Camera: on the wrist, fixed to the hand. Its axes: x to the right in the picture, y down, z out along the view.
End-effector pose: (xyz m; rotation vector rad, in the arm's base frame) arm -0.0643 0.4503 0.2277 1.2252 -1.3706 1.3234
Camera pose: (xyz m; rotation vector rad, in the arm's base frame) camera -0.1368 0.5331 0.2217 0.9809 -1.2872 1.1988
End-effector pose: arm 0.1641 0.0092 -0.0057 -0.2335 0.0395 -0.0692
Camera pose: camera 0.1630 0.0568 -0.1051 -0.4228 0.2240 -0.1475
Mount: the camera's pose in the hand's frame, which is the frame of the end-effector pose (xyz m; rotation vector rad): -0.0015 0.0692 -0.0858 -0.1950 0.1850 -0.0606
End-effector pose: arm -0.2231 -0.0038 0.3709 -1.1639 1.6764 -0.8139
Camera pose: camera -0.3262 0.0226 0.3423 -1.3106 1.9147 -0.8308
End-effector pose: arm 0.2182 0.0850 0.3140 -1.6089 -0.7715 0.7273
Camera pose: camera 0.2927 0.0250 0.2592 -1.7919 -0.7704 0.4629
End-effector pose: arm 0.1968 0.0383 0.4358 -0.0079 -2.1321 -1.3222
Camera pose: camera 0.2628 0.0037 0.5170 0.0960 -1.8567 -1.5010
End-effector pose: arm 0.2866 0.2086 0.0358 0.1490 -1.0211 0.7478
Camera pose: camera 0.3043 0.2977 -0.0267 -0.0567 -0.9031 0.5916
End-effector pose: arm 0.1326 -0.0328 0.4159 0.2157 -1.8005 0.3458
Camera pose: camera 0.1886 0.0616 0.4256 0.0972 -1.6290 0.1407
